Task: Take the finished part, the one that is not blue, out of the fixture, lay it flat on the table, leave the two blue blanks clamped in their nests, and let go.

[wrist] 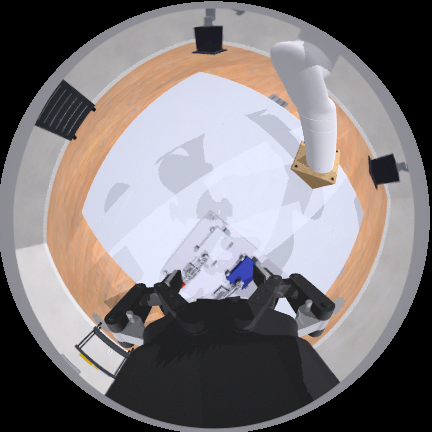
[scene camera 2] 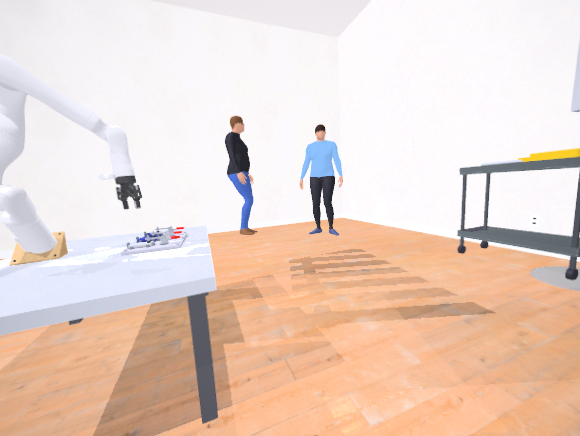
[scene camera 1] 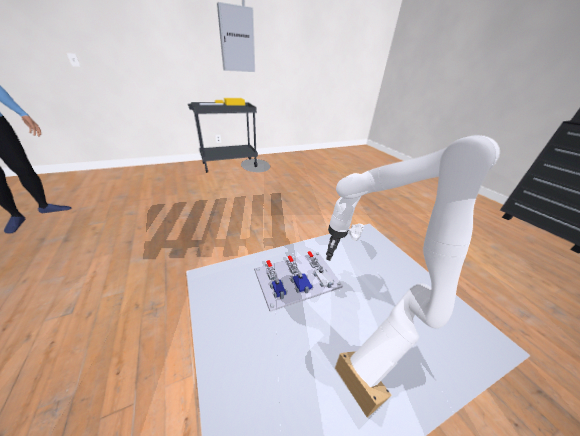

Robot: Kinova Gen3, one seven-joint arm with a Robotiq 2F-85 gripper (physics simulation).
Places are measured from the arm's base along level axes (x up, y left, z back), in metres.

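Pixels of known places: gripper, between the fingertips: (wrist: 216, 275) (scene camera 2: 132, 209) (scene camera 1: 331, 252); arm's base, origin of its link: (wrist: 319, 160) (scene camera 2: 42, 244) (scene camera 1: 362, 370).
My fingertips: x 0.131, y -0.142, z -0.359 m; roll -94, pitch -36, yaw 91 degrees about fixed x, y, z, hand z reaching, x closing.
Ahead of a thing's pixels: the offset from my fingertips to its top centre. "spot": to the spot under its first point. Level surfaces: height alone.
The finished part @[dz -0.014, dx -0.162, dy -0.001 m] (scene camera 1: 323, 278) (wrist: 213, 246) is pale, almost the colour of the table, and sits in the right nest of the fixture in scene view 1. The fixture plate (scene camera 1: 266, 292) (wrist: 185, 252) lies on the table. One blue blank @[dz -0.034, dx -0.157, dy +0.107 m] (scene camera 1: 302, 283) (wrist: 242, 272) sits in the middle nest and another blue blank @[dz -0.054, dx -0.151, dy +0.216 m] (scene camera 1: 278, 288) in the left nest; the latter is hidden in the wrist view. My gripper (scene camera 1: 329, 258) (scene camera 2: 132, 206) (wrist: 216, 275) is open and empty, pointing down well above the fixture. The pale part's outline and its clamp contact are too small to tell.
Clamps with red handles @[spot: dz -0.181, dx -0.136, dy +0.199 m] (scene camera 1: 269, 263) @[spot: dz -0.163, dx -0.142, dy +0.094 m] (scene camera 1: 290, 259) @[spot: dz -0.151, dx -0.146, dy -0.016 m] (scene camera 1: 310, 254) stand along the plate's back side. The arm's wooden base block (scene camera 1: 357, 385) (wrist: 314, 177) stands on the table @[dx -0.192 m] (scene camera 1: 240, 360) (scene camera 2: 125, 285). A dark cart (scene camera 1: 227, 153) and two people (scene camera 2: 238, 160) (scene camera 2: 321, 160) are away from the table.
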